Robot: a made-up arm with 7 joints. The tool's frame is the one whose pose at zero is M.
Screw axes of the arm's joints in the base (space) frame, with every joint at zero. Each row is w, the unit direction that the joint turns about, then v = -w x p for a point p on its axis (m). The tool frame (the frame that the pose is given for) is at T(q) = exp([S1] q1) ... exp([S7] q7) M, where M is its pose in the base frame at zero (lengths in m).
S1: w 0 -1 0 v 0.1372 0 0
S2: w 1 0 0 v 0 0.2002 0.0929
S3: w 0 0 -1 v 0.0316 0.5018 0
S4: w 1 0 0 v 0 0.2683 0.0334
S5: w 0 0 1 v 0.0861 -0.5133 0
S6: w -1 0 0 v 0 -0.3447 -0.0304
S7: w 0 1 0 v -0.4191 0 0.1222
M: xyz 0.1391 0.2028 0.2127 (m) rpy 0 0 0 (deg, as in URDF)
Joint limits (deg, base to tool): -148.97..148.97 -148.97..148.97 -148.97..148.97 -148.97..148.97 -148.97..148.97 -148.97..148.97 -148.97..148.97
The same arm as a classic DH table. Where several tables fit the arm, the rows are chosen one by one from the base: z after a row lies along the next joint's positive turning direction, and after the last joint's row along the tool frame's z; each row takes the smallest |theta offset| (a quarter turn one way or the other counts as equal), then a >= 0, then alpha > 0; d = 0 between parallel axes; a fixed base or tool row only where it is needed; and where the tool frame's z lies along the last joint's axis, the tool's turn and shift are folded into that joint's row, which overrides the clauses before.
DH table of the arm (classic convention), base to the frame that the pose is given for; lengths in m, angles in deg. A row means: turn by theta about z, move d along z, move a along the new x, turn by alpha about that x. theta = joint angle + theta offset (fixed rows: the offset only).
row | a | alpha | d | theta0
base (fixed) | 0 | 90 | 0.1372 | 0
joint 1 | 0.063 | 90 | 0.0929 | 90
joint 2 | 0.0613 | 90 | 0.5018 | -90
joint 3 | -0.0018 | -90 | -0.0681 | 0
joint 4 | 0.1195 | -90 | 0.0115 | 0
joint 5 | -0.1165 | -90 | 0.0764 | 0
joint 6 | 0.0744 | -90 | 0.3911 | -90
joint 7 | 0.0169 | 90 | 0.2332 | 90
tool (fixed) | 0 | 0 | -0.2064 | 0
Joint limits (deg, base to tool): -148.97..148.97 -148.97..148.97 -148.97..148.97 -148.97..148.97 -148.97..148.97 -148.97..148.97 -148.97..148.97

